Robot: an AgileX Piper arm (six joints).
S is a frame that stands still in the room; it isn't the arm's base.
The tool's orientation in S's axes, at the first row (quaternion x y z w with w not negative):
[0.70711, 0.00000, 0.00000, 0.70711]
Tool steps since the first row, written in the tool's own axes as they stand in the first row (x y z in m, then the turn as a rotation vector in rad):
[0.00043, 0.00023, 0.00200, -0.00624, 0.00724, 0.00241]
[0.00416, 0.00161, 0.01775, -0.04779, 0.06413, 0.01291]
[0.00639, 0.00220, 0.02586, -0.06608, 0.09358, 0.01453]
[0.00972, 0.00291, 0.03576, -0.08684, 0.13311, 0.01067]
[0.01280, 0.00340, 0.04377, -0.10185, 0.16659, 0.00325]
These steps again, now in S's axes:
[0.00043, -0.00200, 0.00023, -0.00624, -0.00241, 0.00724]
[0.00416, -0.01775, 0.00161, -0.04779, -0.01291, 0.06413]
[0.00639, -0.02586, 0.00220, -0.06608, -0.01453, 0.09358]
[0.00972, -0.03576, 0.00291, -0.08684, -0.01067, 0.13311]
[0.01280, -0.04377, 0.00340, -0.10185, -0.00325, 0.16659]

